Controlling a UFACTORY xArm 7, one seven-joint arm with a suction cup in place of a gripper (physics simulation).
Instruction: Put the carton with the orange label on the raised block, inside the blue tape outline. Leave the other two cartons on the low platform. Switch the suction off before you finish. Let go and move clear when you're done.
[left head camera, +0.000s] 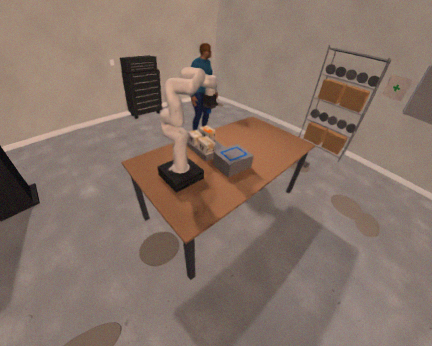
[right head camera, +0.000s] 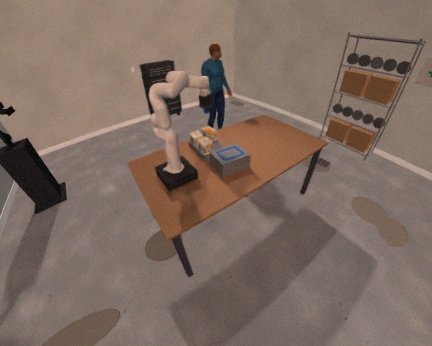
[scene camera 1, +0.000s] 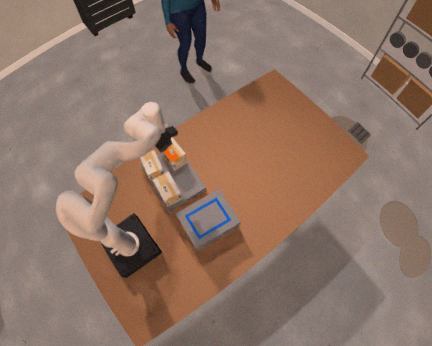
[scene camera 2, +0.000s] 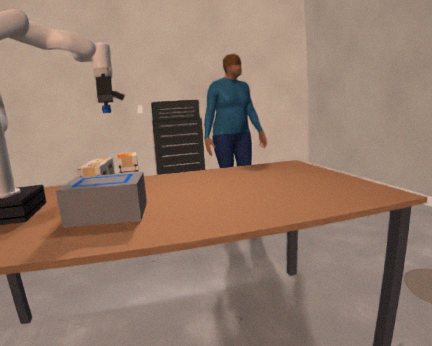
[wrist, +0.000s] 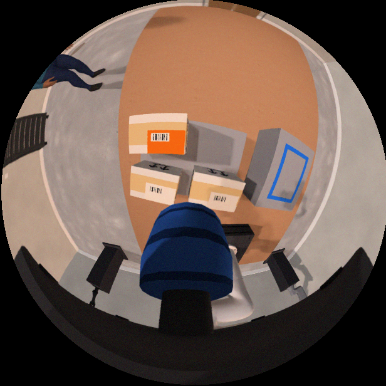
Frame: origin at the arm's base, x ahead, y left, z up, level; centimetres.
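Where they show: hand at its tool point: (left head camera: 208, 112) (right head camera: 206, 113) (scene camera 2: 106, 113); arm's base at its link origin: (left head camera: 180, 168) (right head camera: 175, 168) (scene camera 1: 127, 244) (scene camera 2: 2, 195).
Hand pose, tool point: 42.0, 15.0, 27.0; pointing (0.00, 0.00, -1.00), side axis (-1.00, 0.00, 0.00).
Each offset is from my tool point to the centre of the thing, as dx, dy, dz. "*": to the spot under its first point. Level surfaces: height alone.
The orange-label carton @[+6.9, +7.4, -24.8] (scene camera 1: 173, 152) (scene camera 2: 127, 161) (wrist: 160, 125) stands upright on the low platform @[-0.8, +0.3, -32.4] (scene camera 1: 189, 181) (wrist: 215, 145), at its end away from the raised block. Two plain-label cartons @[-5.7, +9.9, -25.6] (scene camera 1: 151, 164) @[-7.9, -6.5, -25.4] (scene camera 1: 166, 187) (wrist: 155, 182) (wrist: 216, 190) stand beside it in a row on the platform. The grey raised block @[-2.9, -32.2, -28.8] (scene camera 1: 220, 240) (scene camera 2: 102, 205) (wrist: 261, 160) bears the blue tape outline @[* -3.7, -38.5, -22.8] (scene camera 1: 215, 228) (wrist: 277, 171), with no carton inside. My blue suction cup (scene camera 2: 106, 108) (wrist: 188, 210) hangs high above the cartons, holding nothing. In scene camera 1 the tool hides it.
The arm's black base (left head camera: 181, 175) (scene camera 1: 131, 245) stands on the wooden table @[dz -34.8] (left head camera: 270, 145) (scene camera 1: 280, 150) beside the platform and block. A person (left head camera: 202, 75) (scene camera 2: 232, 115) stands behind the table. A black tool cabinet (left head camera: 141, 85) and a shelf rack (left head camera: 358, 53) stand farther off.
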